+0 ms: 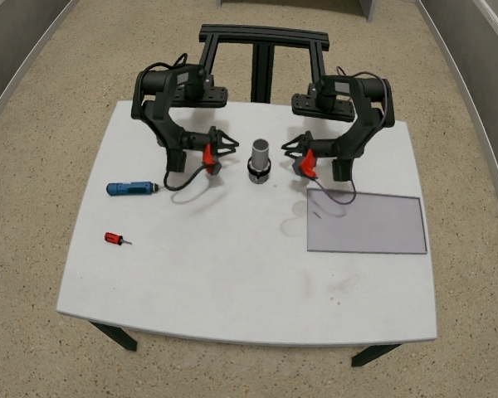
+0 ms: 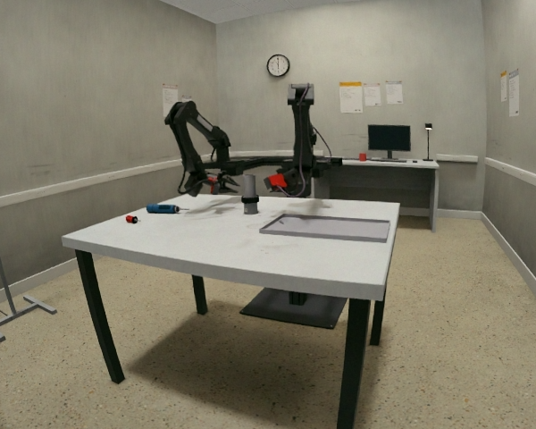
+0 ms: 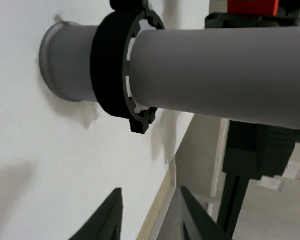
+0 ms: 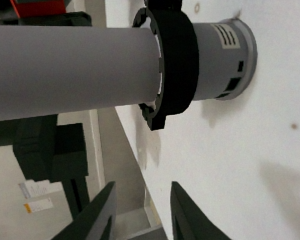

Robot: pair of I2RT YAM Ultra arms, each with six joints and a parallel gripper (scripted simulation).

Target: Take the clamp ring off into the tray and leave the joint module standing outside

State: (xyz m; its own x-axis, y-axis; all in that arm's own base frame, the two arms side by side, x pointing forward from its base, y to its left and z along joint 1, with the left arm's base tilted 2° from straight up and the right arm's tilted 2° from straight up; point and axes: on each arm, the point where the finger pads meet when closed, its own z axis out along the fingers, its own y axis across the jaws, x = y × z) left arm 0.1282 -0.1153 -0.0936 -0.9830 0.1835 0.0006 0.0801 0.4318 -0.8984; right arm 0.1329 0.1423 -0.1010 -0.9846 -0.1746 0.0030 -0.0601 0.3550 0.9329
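Right now the black clamp ring is 3 cm ahead of my left hand, 8 cm to the right of it and 4 cm below it. Round my left hand: grey joint module: 4 cm ahead, 7 cm to the right, 7 cm below; small grey pin: 16 cm ahead, 11 cm to the left, 9 cm below; grey link tube: 4 cm ahead, 7 cm to the right, 1 cm above.
Right now my right hand is 8 cm to the right of the black clamp ring, 4 cm above it and 3 cm short of it. Round my right hand: grey joint module 8 cm to the left, 7 cm below, 4 cm ahead; small grey pin 27 cm to the left, 16 cm ahead, 9 cm below; grey link tube 9 cm to the left, 4 cm ahead, 1 cm above.
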